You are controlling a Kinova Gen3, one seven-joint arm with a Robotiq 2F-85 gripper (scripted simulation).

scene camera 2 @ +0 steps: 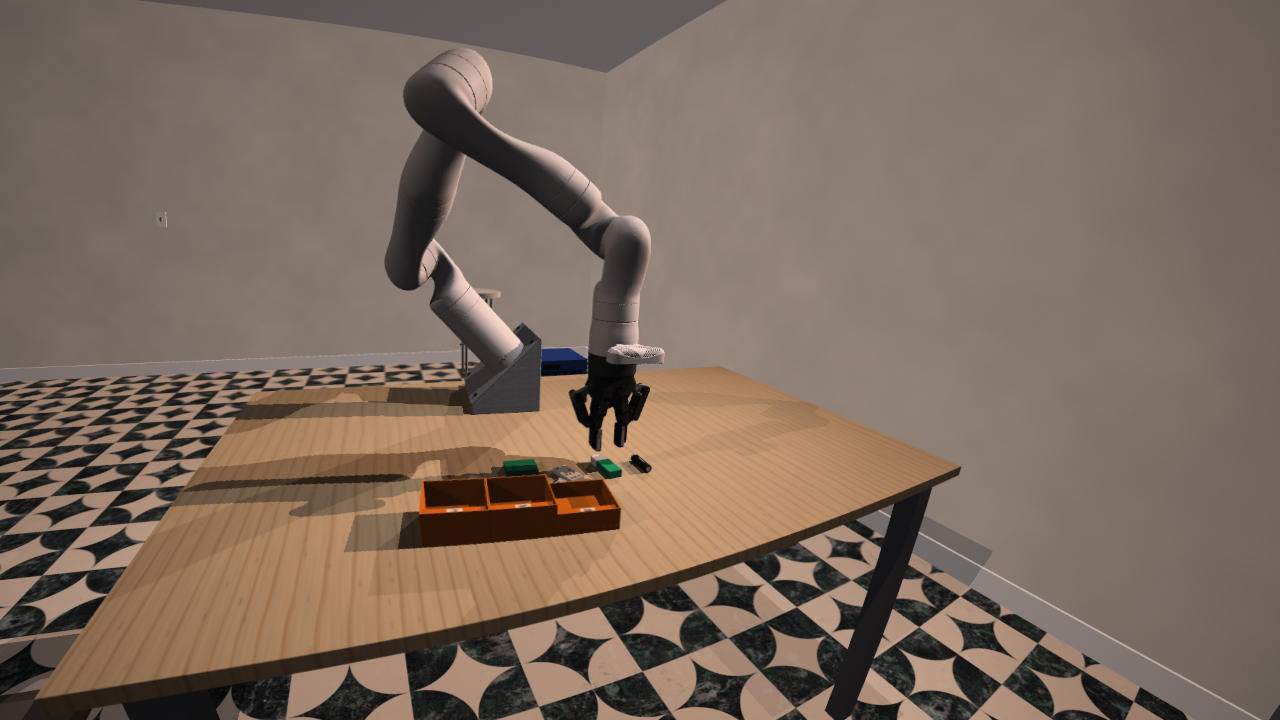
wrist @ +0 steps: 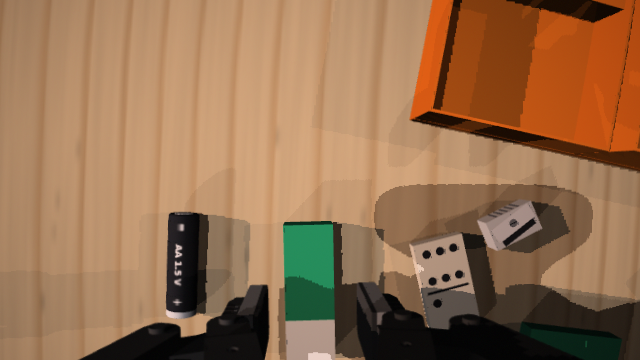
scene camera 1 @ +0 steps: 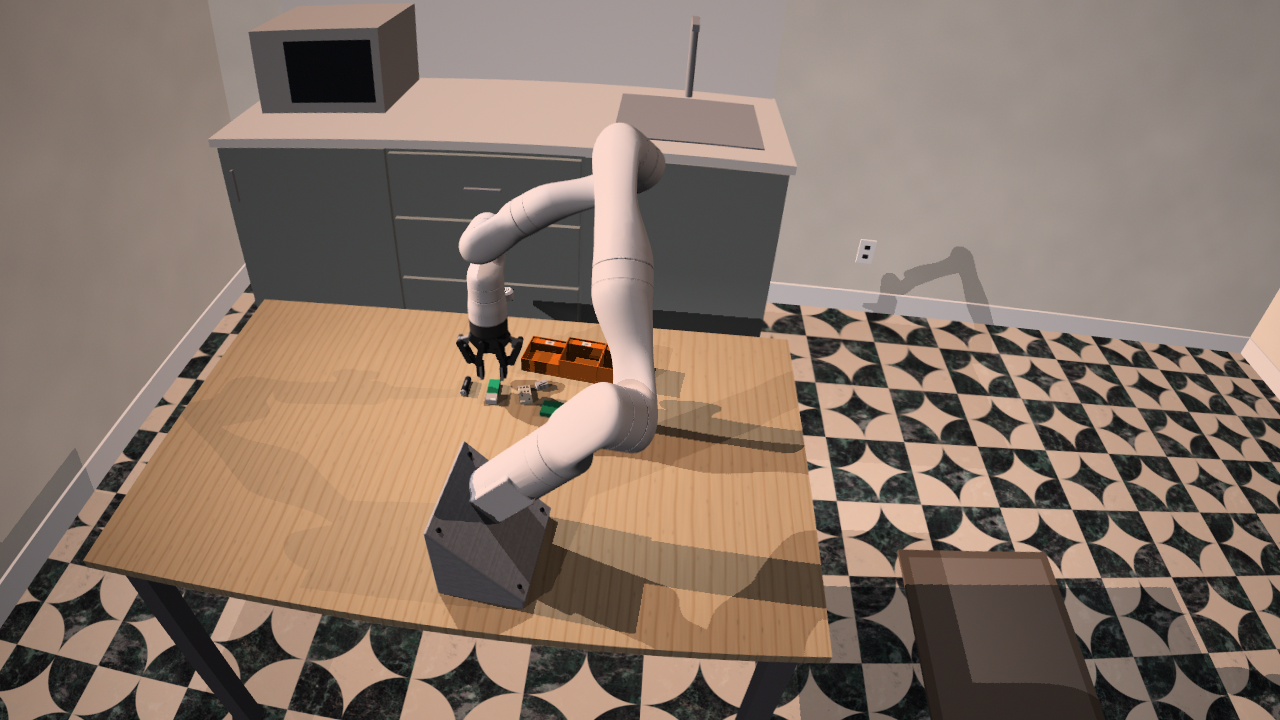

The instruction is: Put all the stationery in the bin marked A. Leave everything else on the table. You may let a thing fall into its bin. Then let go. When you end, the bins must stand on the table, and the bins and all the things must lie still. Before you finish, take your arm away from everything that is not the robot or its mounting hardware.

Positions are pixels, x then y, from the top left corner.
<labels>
my gripper: scene camera 2; wrist 312, 307; scene camera 1
orange three-compartment bin: scene camera 2 536, 518; wrist; scene camera 1
same spot on my gripper: (scene camera 1: 499, 353) = (scene camera 2: 591, 400)
same spot on orange three-compartment bin: (wrist: 564, 75) = (scene camera 1: 557, 362)
</labels>
